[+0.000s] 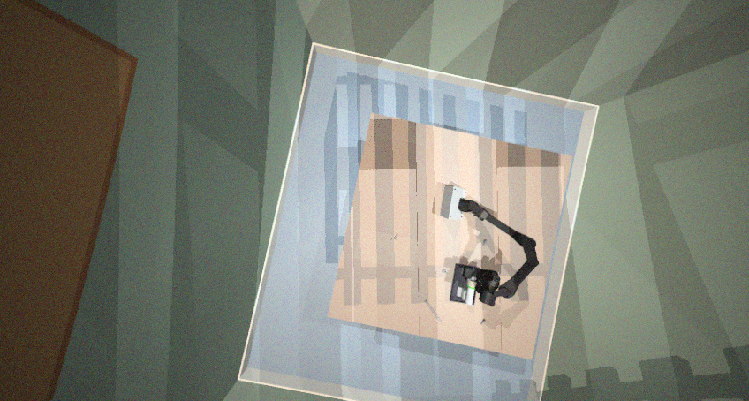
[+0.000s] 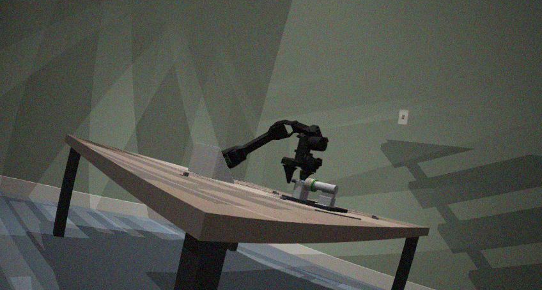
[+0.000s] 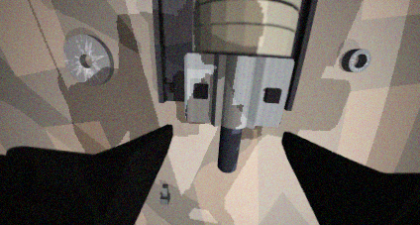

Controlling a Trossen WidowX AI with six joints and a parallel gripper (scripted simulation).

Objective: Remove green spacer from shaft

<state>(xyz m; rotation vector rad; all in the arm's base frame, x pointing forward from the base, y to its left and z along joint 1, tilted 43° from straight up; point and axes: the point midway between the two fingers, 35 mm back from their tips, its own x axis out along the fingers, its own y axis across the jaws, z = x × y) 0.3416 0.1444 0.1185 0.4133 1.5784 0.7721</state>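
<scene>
Now: the dark shaft 50 mm ahead of my gripper tip, 20 mm above it and 10 mm to the left of it. Round my gripper tip: green spacer: 100 mm ahead, 20 mm to the left, 20 mm above.
</scene>
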